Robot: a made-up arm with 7 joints.
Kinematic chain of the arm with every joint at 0, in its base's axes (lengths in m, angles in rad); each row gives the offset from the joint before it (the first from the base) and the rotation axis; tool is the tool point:
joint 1: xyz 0 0 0.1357 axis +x
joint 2: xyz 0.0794 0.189 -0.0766 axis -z
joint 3: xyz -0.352 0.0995 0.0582 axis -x
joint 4: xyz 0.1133 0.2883 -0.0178 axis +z
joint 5: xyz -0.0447 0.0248 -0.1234 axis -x
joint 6: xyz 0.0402 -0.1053 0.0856 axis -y
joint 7: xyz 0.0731 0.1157 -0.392 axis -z
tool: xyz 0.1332 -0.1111 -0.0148
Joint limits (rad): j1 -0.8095..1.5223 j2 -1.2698..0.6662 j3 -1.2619..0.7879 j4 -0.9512..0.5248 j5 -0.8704..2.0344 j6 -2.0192..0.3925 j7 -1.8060..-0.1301
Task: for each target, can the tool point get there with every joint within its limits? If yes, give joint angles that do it. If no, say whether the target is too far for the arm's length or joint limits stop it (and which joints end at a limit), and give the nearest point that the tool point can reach.
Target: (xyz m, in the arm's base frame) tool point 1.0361 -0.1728 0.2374
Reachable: no: joint limits stop it (at a limit: joint 1, joint 2, joint 5, joint 6) | nearest point 0.5088 -0.1261 0.5672 | short by 0.624 m
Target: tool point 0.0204 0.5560 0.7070
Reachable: yes | joints 1.1412 -0.1879 -0.4862 -0.4494 -0.2853 0.0326 -0.7307
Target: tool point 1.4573 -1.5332 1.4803
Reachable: no: too far | nearest point 0.3984 -0.4556 0.8650 | short by 1.631 m
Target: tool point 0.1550 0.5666 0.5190
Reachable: yes | joints 1.1889 0.3622 -0.4386 -0.6828 0.5700 0.1235 -1.3430
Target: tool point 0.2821 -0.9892 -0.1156
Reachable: no: joint limits stop it (at a limit: joint 1, joint 2, joint 3, joint 4) | nearest point 0.0100 -0.5713 -0.0929 | short by 0.499 m
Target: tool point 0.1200 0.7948 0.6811
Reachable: yes | joints 0.5455 0.2668 -0.9767 0.3456 0.2009 -0.1241 -1.6524
